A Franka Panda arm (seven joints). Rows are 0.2 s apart.
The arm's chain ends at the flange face. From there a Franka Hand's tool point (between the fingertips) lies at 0.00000 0.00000 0.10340 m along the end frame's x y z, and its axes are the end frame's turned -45 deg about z.
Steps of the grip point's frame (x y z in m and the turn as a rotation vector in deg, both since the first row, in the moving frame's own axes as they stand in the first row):
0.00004 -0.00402 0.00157 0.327 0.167 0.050
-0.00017 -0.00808 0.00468 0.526 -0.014 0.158
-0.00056 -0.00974 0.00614 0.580 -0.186 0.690
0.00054 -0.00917 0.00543 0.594 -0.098 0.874
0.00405 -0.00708 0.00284 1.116 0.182 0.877
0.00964 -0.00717 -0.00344 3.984 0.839 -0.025
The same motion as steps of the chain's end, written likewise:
-0.00261 -0.00224 0.00157 0.349 -0.113 0.050
-0.00515 -0.00494 0.00468 0.362 -0.382 0.158
-0.00631 -0.00598 0.00615 0.279 -0.542 0.690
-0.00522 -0.00623 0.00544 0.351 -0.489 0.874
-0.00096 -0.00620 0.00286 0.918 -0.660 0.877
0.00576 -0.00574 -0.00318 3.410 -2.224 -0.025

